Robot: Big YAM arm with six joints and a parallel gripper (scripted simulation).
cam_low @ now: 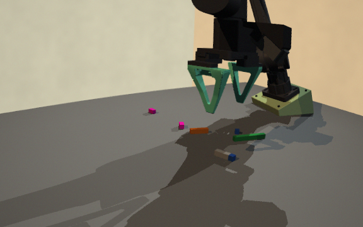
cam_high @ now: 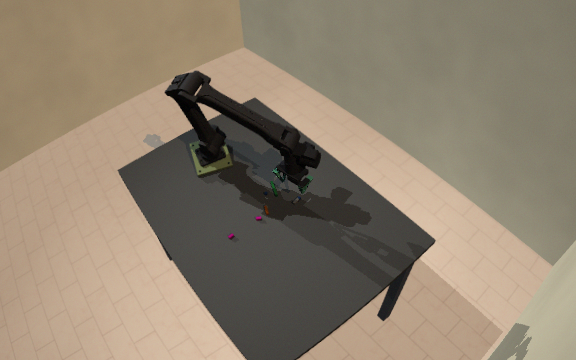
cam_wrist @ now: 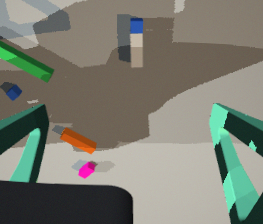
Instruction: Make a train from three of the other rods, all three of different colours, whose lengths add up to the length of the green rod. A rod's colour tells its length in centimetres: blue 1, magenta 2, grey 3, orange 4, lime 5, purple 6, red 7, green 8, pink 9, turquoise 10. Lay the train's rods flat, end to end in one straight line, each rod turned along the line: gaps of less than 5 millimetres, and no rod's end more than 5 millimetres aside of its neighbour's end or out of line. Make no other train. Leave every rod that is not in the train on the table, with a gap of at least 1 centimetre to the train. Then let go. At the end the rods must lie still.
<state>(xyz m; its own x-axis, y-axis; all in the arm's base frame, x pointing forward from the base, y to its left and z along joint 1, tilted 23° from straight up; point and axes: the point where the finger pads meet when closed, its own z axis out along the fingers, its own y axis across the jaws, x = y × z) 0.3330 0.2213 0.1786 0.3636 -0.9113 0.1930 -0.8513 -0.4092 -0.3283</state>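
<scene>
Now: hand 110 mm to the left of the orange rod, 90 mm above it and 10 mm past it. Also, from my hand: grey rod (90 mm below, 10 mm to the left); then magenta rod (160 mm to the right, 90 mm below, 10 mm ahead); then green rod (100 mm behind, 90 mm below, 40 mm to the right).
</scene>
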